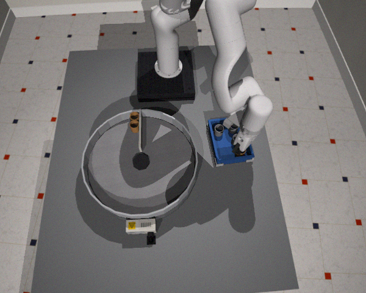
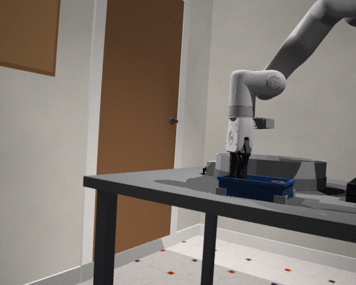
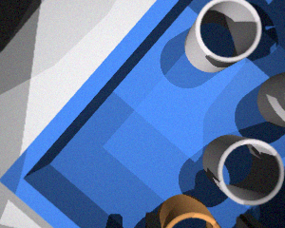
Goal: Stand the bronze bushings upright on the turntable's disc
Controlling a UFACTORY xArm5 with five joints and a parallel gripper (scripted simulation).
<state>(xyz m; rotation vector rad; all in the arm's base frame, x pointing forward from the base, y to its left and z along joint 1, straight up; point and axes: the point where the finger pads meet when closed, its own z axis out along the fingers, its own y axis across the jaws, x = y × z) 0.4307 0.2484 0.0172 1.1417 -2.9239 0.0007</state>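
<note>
Right now my hand is 50 mm past the blue crate, 30 mm to the left of it and 40 mm above it. Also, from my hand: turntable disc (30 mm ahead, 390 mm to the right, 20 mm below).
</note>
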